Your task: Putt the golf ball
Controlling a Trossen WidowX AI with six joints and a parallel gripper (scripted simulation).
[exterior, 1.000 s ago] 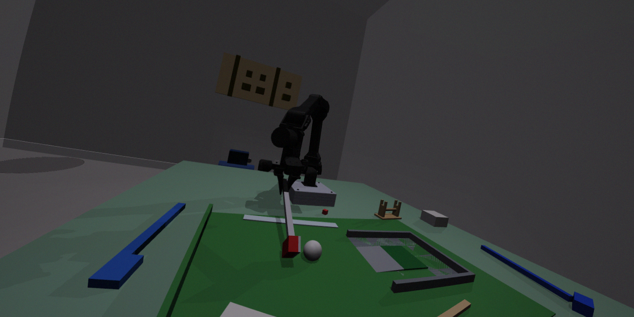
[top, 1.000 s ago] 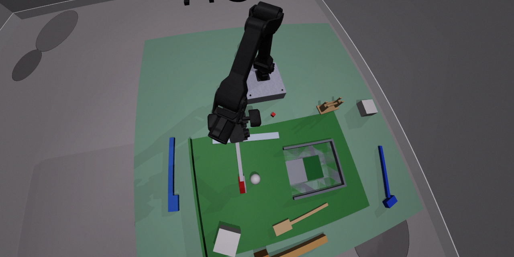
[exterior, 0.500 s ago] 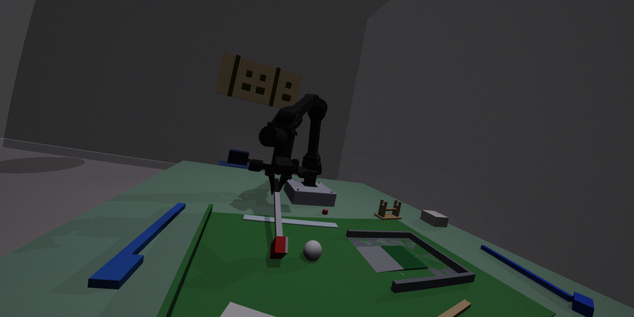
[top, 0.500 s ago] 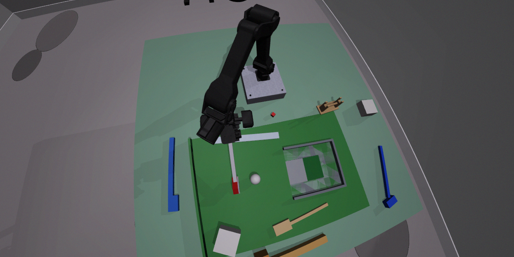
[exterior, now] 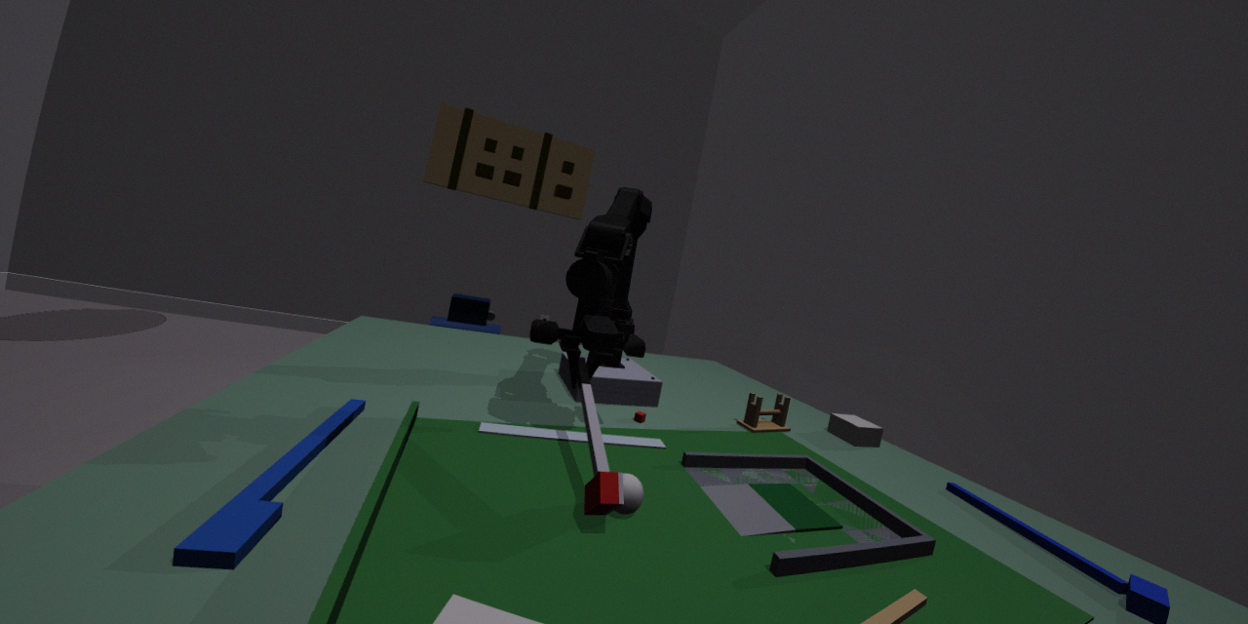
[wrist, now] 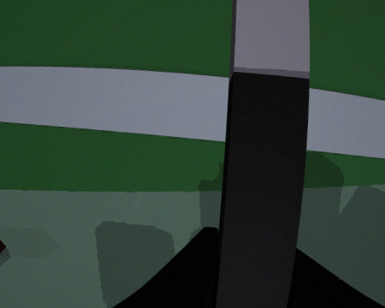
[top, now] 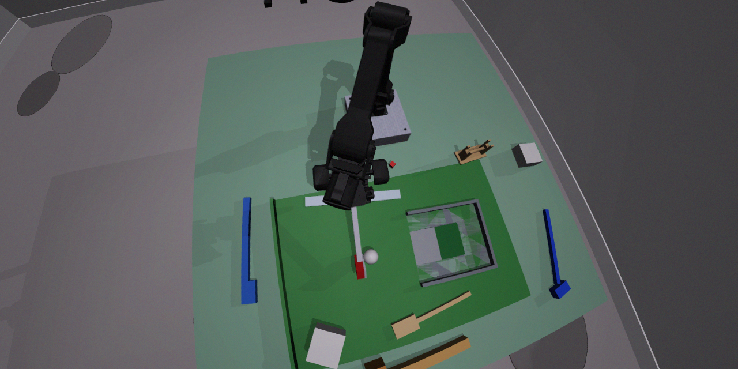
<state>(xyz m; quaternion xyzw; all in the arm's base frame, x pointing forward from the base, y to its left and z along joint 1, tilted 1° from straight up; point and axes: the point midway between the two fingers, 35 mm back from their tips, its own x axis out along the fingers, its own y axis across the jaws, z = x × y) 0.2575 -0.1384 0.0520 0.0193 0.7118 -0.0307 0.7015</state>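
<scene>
Right now the small red cube is 6 cm behind my gripper tip, 15 cm to the left of it and 7 cm below it. From my gripper tip the other things lie so: white golf ball 21 cm ahead, 2 cm to the left, 5 cm below; red putter 12 cm ahead; wooden stand 5 cm behind, 45 cm to the left, 4 cm below.
</scene>
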